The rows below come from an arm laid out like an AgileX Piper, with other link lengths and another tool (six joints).
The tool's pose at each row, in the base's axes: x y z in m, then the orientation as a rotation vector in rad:
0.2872 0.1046 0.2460 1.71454 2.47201 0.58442
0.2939 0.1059 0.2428 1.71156 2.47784 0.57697
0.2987 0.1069 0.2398 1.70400 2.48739 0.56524
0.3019 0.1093 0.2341 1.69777 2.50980 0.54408
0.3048 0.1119 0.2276 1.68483 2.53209 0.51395
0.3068 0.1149 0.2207 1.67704 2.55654 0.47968
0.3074 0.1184 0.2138 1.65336 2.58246 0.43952
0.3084 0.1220 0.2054 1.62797 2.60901 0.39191
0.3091 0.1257 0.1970 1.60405 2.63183 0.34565
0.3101 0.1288 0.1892 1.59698 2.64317 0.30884
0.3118 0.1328 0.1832 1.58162 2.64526 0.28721
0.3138 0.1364 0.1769 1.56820 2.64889 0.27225
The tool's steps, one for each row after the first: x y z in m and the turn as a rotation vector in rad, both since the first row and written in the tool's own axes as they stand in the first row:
-0.0018 0.0052 0.0051 0.00545 -0.00092 -0.00357
-0.0031 0.0087 0.0095 0.01334 -0.00296 -0.01107
-0.0030 0.0103 0.0163 0.03297 -0.00068 -0.02092
-0.0026 0.0114 0.0238 0.05435 -0.00473 -0.03536
-0.0017 0.0116 0.0315 0.08056 -0.00731 -0.04705
0.0003 0.0108 0.0390 0.10557 -0.01601 -0.06918
0.0019 0.0098 0.0480 0.13429 -0.02749 -0.09269
0.0038 0.0086 0.0569 0.16133 -0.03964 -0.11429
0.0051 0.0077 0.0652 0.18284 -0.05008 -0.12256
0.0072 0.0083 0.0723 0.19000 -0.06263 -0.13376
0.0088 0.0090 0.0796 0.19547 -0.07047 -0.14367

